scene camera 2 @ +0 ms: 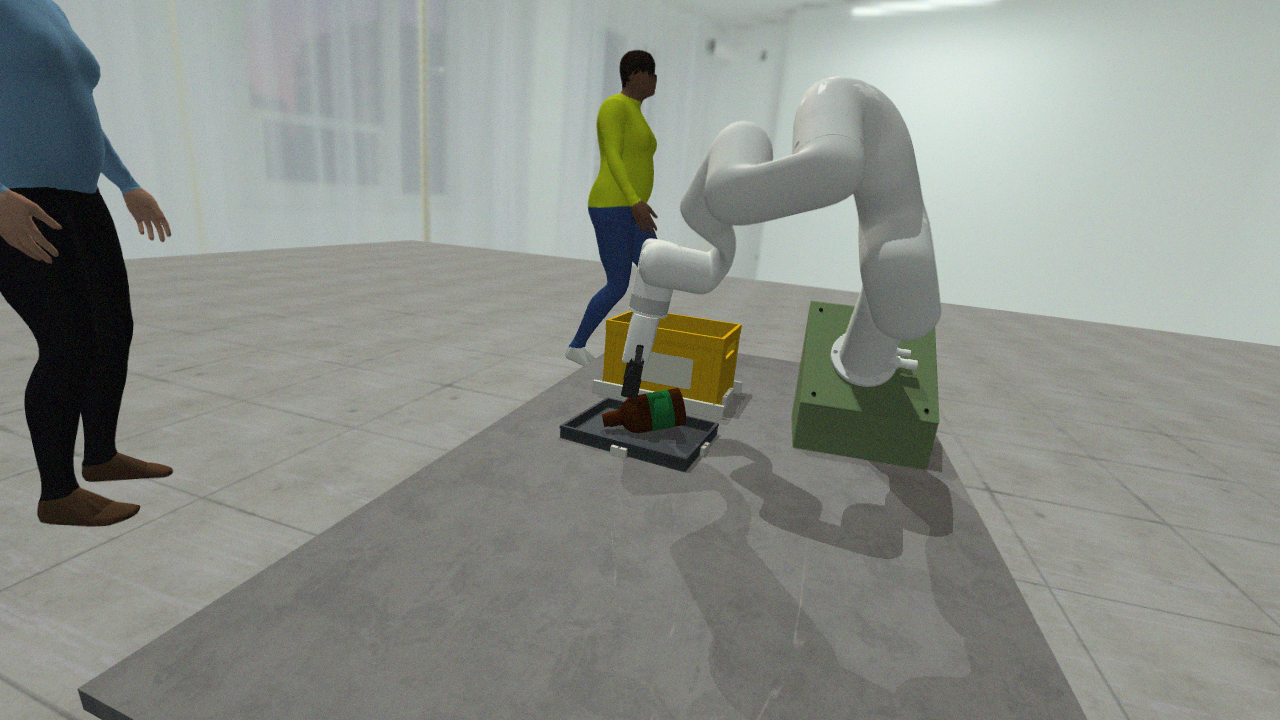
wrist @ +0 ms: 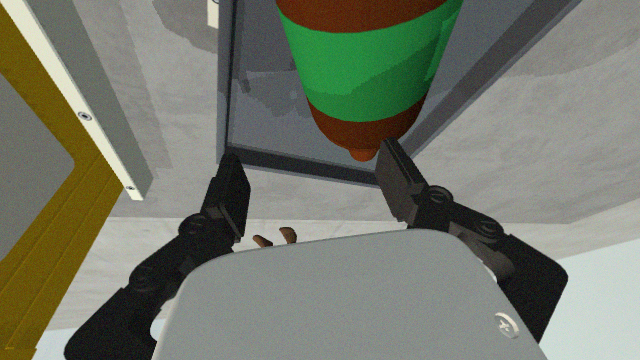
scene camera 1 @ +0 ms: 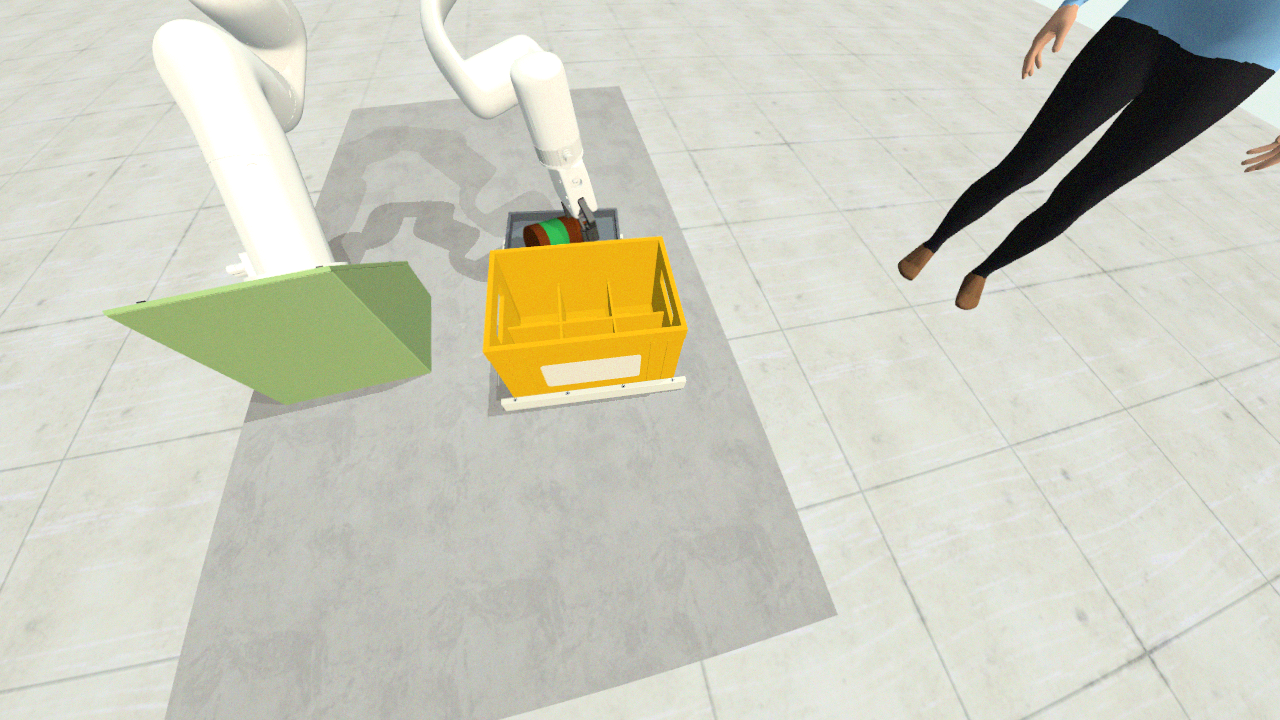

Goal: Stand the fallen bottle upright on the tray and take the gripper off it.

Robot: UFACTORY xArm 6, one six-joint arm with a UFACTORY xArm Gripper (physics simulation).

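Frame: origin at the arm's base, x ahead, y left, z up, level; centimetres.
Seen in the pictures: gripper, fingertip midpoint: (scene camera 2: 629, 389) (wrist: 312, 163) (scene camera 1: 582, 228); arm's base at its link origin: (scene camera 2: 863, 359) (scene camera 1: 301, 277).
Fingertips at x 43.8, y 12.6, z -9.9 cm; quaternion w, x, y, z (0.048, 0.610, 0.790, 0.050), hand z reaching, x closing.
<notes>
Pixels of each thing's top centre, then the offset from my fingertips to it.
- brown bottle at its top centre: (wrist: 390, 142) (scene camera 2: 644, 388) (scene camera 1: 561, 214) dx -3.8, dy +2.9, dz +1.7 cm
- dark grey tray at its top centre: (wrist: 375, 69) (scene camera 2: 642, 424) (scene camera 1: 563, 237) dx -4.1, dy +4.0, dz -5.2 cm
- yellow divided crate at its top centre: (scene camera 1: 582, 287) (scene camera 2: 676, 322) dx -3.3, dy -24.1, dz +9.7 cm
The brown bottle (scene camera 1: 541, 235) (scene camera 2: 638, 413) (wrist: 370, 107) with a green label lies on its side on the dark grey tray (scene camera 2: 653, 455) (wrist: 300, 165). Its neck points towards the tray's end near the fingers; in scene camera 1 the neck is hidden behind the fingers. My gripper (scene camera 1: 588, 232) (scene camera 2: 631, 392) (wrist: 312, 163) is open and empty, tilted, just above the neck end. In the wrist view the neck tip shows between the fingers, close to the right finger, and the bottle's base is cut off at the top.
A yellow divided crate (scene camera 1: 519, 368) (scene camera 2: 716, 367) (wrist: 85, 210) stands right beside the tray, with a white rail (scene camera 1: 590, 394) (wrist: 75, 102) along it. The green arm base (scene camera 1: 295, 340) (scene camera 2: 859, 434) is off to one side. Two people (scene camera 2: 53, 286) (scene camera 2: 623, 161) stand off the grey mat.
</notes>
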